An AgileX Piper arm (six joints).
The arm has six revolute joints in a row. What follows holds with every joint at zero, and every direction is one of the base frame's.
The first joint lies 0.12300 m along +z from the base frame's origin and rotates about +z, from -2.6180 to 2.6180 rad.
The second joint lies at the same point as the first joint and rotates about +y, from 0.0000 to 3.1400 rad.
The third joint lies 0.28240 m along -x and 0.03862 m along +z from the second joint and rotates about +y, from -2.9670 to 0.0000 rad.
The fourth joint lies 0.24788 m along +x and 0.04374 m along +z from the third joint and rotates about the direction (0.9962, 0, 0.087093), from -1.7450 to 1.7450 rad.
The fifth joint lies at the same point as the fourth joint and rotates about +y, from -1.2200 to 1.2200 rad.
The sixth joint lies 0.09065 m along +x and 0.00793 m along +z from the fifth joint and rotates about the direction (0.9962, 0, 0.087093), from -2.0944 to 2.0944 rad.
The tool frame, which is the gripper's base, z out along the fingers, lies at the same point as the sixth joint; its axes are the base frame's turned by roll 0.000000, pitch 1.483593 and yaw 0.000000 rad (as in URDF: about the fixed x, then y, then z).
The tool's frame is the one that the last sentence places.
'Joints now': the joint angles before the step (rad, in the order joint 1, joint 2, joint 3, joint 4, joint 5, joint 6). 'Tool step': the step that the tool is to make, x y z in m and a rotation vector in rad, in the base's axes. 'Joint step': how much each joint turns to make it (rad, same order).
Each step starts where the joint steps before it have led.
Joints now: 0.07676, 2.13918, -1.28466, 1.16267, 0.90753, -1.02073
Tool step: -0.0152, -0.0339, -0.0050, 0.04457, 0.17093, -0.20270
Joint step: -0.08757, -0.04079, 0.10582, 0.02903, -0.00104, 0.14378
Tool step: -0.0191, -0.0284, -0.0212, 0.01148, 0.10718, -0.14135
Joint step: -0.07788, -0.00039, 0.11377, 0.04764, -0.03508, 0.00880
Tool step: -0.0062, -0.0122, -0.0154, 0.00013, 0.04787, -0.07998
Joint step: -0.03331, 0.02372, 0.04002, 0.04129, -0.03364, -0.00812
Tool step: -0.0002, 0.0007, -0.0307, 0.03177, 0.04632, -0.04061
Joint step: -0.00083, 0.09434, 0.00122, 0.08827, -0.00822, -0.06084
